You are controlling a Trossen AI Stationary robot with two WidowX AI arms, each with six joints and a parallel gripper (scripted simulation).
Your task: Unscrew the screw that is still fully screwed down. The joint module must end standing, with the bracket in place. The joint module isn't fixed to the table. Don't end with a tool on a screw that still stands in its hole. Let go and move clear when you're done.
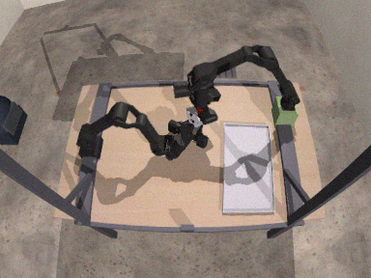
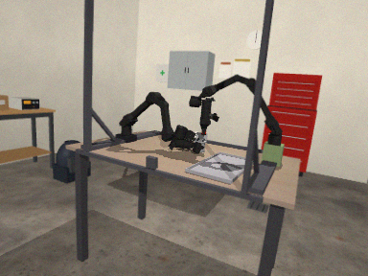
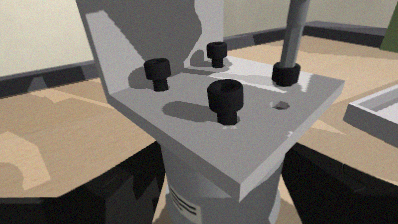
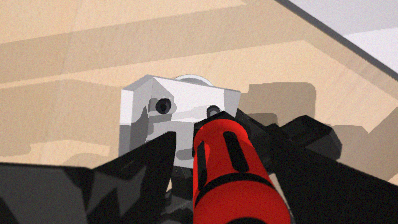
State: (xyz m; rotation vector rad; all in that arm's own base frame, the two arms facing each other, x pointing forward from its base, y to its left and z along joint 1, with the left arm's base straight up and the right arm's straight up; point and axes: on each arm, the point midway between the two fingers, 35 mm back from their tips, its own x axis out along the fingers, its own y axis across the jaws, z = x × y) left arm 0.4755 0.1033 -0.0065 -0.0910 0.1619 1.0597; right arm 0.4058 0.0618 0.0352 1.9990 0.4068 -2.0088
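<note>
The red screwdriver is 20 mm below my right hand. Also, from my right hand: dark frame rail 280 mm ahead, 140 mm below, 10 mm to the left; joint module 120 mm below, 20 mm to the left, 20 mm ahead; l-shaped bracket 70 mm below, 20 mm to the left, 20 mm ahead.
Now: the joint module 20 mm to the right of my left hand, 20 mm ahead of it and 10 mm below it. The rest, counted from my left hand: red screwdriver 90 mm above, 40 mm to the right; dark frame rail 280 mm ahead, 30 mm to the right, 30 mm below; l-shaped bracket 40 mm above, 20 mm to the right, 20 mm ahead.
</note>
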